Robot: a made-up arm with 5 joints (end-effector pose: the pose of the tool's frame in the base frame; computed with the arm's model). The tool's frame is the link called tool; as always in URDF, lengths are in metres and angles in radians.
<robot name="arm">
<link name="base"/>
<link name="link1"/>
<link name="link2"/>
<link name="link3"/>
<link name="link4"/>
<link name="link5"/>
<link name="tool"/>
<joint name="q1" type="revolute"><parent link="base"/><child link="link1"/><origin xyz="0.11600 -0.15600 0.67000" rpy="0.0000 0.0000 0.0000"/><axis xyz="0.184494 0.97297 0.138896"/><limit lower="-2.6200" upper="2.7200"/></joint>
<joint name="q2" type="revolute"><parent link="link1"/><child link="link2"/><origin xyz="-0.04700 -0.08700 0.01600" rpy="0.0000 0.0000 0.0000"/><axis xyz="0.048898 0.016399 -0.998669"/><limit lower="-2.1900" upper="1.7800"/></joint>
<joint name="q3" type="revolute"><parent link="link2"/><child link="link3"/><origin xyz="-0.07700 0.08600 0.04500" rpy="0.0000 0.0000 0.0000"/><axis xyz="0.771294 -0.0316 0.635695"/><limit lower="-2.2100" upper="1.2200"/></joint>
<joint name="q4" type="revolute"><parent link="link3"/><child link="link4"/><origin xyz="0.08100 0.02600 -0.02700" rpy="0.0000 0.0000 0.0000"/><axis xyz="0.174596 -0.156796 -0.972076"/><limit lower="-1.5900" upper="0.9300"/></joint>
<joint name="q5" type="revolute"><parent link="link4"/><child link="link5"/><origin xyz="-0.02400 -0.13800 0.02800" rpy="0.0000 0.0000 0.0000"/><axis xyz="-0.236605 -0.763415 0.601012"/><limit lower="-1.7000" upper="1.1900"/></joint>
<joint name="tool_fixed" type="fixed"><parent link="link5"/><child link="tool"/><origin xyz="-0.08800 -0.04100 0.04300" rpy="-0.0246 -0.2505 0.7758"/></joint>
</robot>
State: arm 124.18 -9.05 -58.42 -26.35 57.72
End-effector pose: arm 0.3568 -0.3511 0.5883 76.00 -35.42 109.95
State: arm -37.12 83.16 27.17 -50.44 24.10
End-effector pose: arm -0.0014 -0.3685 0.6889 -69.45 -44.18 73.83
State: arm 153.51 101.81 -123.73 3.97 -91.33
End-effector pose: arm 0.0568 -0.1479 0.4169 178.76 2.86 12.66
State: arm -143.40 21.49 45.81 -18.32 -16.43
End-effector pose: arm 0.0581 -0.2848 0.6004 -129.63 3.02 113.93
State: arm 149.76 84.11 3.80 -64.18 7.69
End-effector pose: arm 0.1881 -0.3731 0.5312 148.01 21.24 118.90
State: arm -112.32 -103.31 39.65 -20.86 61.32
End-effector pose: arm 0.1419 -0.1576 0.6639 32.26 26.24 -142.06
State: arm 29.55 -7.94 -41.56 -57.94 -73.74
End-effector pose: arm 0.2485 -0.2296 0.8431 42.30 83.38 60.53
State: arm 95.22 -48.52 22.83 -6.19 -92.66
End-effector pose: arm 0.2413 -0.2520 0.6258 148.52 -6.68 130.56
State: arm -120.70 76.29 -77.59 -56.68 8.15
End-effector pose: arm -0.1110 -0.1407 0.4763 47.35 -58.51 -60.52
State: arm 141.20 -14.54 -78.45 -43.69 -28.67
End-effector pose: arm 0.3496 -0.2020 0.5115 118.26 -2.96 167.18
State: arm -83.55 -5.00 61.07 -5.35 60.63
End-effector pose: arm 0.1576 -0.2597 0.6745 -95.88 33.40 157.22
